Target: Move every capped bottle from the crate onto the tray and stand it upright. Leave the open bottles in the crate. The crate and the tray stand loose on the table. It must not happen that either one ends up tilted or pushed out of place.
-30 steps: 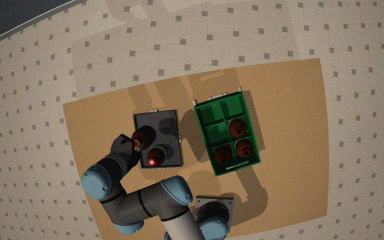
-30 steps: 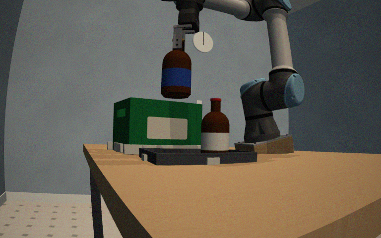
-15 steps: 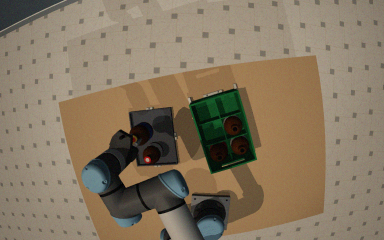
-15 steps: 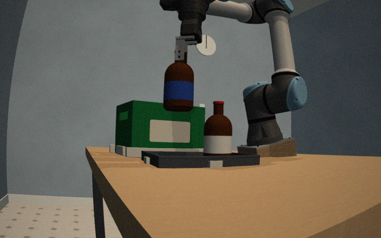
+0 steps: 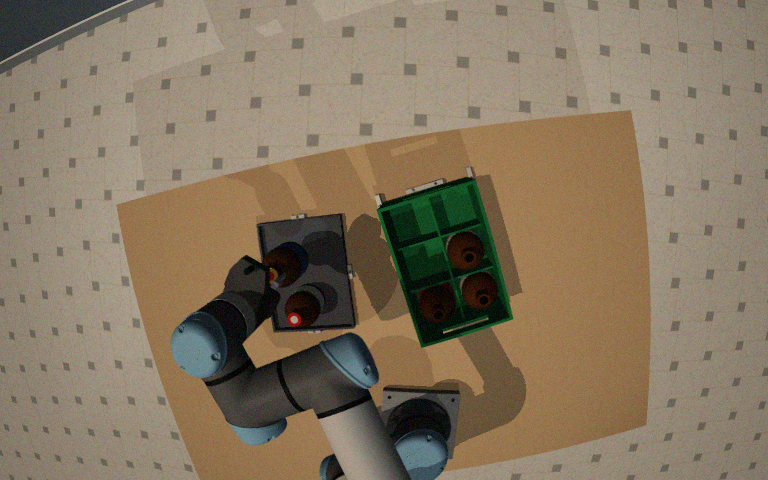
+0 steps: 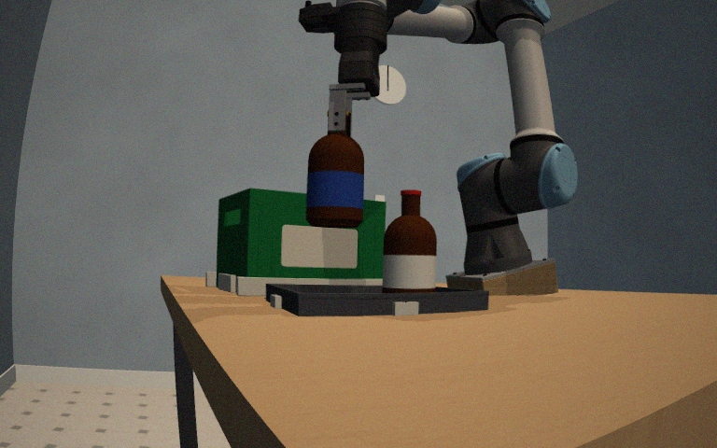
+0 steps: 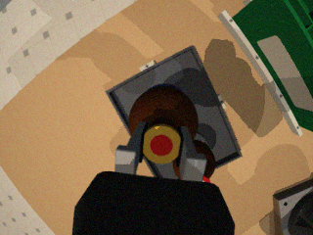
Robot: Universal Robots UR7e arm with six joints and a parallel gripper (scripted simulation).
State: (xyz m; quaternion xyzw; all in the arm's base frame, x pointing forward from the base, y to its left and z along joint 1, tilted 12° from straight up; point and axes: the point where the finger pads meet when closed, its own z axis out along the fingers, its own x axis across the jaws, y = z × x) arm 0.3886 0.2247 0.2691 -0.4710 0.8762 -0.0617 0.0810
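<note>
Now: hand 11 cm past the red-capped bottle and 16 cm above it. Also, from my hand: dark grey tray 5 cm behind, 23 cm below; green crate 3 cm behind, 31 cm to the right, 16 cm below; open bottle 12 cm behind, 28 cm to the right, 16 cm below.
</note>
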